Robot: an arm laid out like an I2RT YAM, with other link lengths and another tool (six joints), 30 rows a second.
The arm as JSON. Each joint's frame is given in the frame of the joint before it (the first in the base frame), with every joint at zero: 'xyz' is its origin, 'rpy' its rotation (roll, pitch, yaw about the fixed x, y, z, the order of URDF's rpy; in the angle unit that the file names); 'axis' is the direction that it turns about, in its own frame. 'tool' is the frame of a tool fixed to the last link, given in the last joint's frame.
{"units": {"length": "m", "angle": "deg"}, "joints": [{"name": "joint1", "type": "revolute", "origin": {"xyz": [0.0, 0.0, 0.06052], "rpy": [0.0, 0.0, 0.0]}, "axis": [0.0, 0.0, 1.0]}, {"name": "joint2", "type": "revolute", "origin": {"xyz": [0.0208, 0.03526, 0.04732], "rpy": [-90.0, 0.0, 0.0]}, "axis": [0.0, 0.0, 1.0]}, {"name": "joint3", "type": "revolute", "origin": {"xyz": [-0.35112, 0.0, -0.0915], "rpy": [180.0, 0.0, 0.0]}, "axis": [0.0, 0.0, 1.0]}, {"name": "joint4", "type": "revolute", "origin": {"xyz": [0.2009, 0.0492, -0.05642], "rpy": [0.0, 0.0, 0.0]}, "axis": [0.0, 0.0, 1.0]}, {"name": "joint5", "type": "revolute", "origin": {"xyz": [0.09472, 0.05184, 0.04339], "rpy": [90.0, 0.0, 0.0]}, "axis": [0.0, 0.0, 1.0]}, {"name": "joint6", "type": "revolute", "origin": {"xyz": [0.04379, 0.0, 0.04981], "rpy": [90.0, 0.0, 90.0]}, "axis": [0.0, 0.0, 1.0]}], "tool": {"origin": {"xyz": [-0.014, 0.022, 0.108], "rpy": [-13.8, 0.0, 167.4]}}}
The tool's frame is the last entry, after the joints.
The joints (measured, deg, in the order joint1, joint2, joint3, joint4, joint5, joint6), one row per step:
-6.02 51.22 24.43 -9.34 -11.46 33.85
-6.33 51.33 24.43 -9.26 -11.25 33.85
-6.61 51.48 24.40 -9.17 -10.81 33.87
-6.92 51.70 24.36 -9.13 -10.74 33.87
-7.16 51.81 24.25 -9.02 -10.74 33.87
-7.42 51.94 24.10 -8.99 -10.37 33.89
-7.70 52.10 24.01 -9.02 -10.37 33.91
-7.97 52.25 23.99 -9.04 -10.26 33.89
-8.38 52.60 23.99 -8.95 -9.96 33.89
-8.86 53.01 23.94 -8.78 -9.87 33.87
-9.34 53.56 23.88 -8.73 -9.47 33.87
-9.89 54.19 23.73 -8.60 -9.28 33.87
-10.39 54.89 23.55 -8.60 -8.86 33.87
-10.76 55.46 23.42 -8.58 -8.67 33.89
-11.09 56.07 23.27 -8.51 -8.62 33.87
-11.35 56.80 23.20 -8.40 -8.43 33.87
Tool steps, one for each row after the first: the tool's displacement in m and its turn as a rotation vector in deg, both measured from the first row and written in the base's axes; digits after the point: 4 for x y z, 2 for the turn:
0.0004 -0.0016 -0.0002 -0.12 0.04 -0.48
0.0009 -0.0037 -0.0008 -0.35 0.16 -1.13
0.0011 -0.0050 -0.0016 -0.37 0.39 -1.49
0.0011 -0.0058 -0.0023 -0.36 0.50 -1.73
0.0009 -0.0076 -0.0038 -0.53 0.77 -2.30
0.0006 -0.0085 -0.0050 -0.48 1.06 -2.59
0.0006 -0.0097 -0.0057 -0.54 1.25 -2.94
0.0013 -0.0119 -0.0066 -0.68 1.54 -3.58
0.0019 -0.0139 -0.0077 -0.71 1.83 -4.12
0.0024 -0.0166 -0.0098 -0.87 2.42 -4.92
0.0027 -0.0191 -0.0124 -0.90 3.09 -5.61
0.0026 -0.0219 -0.0159 -1.03 4.00 -6.43
0.0026 -0.0237 -0.0186 -1.03 4.70 -6.95
0.0026 -0.0249 -0.0212 -0.97 5.39 -7.30
0.0032 -0.0265 -0.0237 -0.99 6.10 -7.69

